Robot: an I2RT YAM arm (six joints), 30 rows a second.
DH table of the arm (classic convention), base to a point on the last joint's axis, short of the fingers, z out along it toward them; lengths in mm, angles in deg. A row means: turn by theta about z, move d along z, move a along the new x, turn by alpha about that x. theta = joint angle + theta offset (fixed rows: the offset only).
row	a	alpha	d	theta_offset
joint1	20	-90	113.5	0
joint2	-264	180	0	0
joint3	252.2	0	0	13.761
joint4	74	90	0	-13.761
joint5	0	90	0	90
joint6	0	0	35.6	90
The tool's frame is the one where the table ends.
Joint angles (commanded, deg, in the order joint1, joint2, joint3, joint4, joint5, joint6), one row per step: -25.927 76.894 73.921 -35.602 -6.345 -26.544; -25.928 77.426 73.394 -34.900 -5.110 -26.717; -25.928 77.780 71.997 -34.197 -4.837 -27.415; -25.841 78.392 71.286 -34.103 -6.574 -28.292; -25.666 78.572 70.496 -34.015 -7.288 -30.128; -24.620 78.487 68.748 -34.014 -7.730 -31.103; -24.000 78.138 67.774 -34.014 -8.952 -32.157; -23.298 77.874 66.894 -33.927 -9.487 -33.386; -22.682 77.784 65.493 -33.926 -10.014 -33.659; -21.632 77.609 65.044 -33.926 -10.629 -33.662
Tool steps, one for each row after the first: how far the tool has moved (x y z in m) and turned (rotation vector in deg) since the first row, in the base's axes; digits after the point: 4 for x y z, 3 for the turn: 0.0022 -0.0019 -0.0046 -0.667 0.702 -0.856; 0.0035 -0.0028 -0.0134 -0.885 1.898 -0.620; 0.0059 -0.0022 -0.0203 -0.003 2.710 1.376; 0.0066 -0.0010 -0.0256 -0.549 3.697 3.283; 0.0072 0.0050 -0.0353 -0.286 5.241 5.328; 0.0066 0.0096 -0.0392 -0.084 5.612 7.564; 0.0065 0.0140 -0.0428 -0.459 6.132 9.483; 0.0060 0.0180 -0.0504 0.233 7.161 10.700; 0.0069 0.0237 -0.0521 0.661 7.204 12.207
